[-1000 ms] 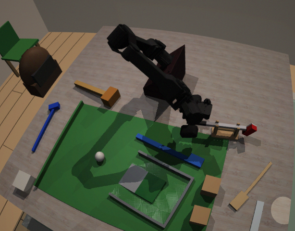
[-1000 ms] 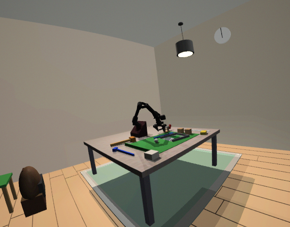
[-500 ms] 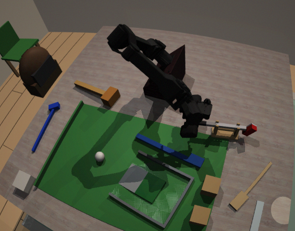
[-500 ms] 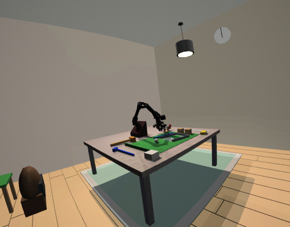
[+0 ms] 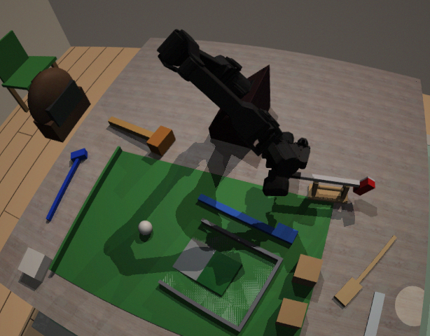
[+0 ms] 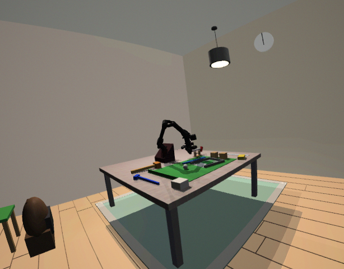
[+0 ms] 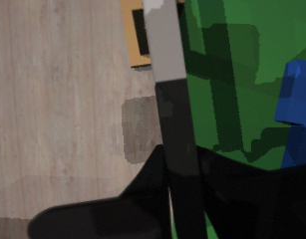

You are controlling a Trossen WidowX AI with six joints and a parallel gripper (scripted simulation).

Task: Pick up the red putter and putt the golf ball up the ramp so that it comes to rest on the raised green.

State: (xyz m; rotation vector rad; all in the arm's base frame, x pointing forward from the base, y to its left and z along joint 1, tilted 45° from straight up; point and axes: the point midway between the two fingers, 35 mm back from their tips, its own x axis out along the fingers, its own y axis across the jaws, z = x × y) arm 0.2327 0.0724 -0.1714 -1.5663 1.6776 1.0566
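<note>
Now: the red putter 11 cm to the left of my gripper tip, 2 cm behind it and 2 cm above it. The rest, counted from my gripper tip: green mat (24 cm ahead, 22 cm to the right, 5 cm below); then wooden paddle (27 cm to the left, 21 cm ahead, 5 cm below); then wooden stand (13 cm to the left, 2 cm below, 1 cm behind).
</note>
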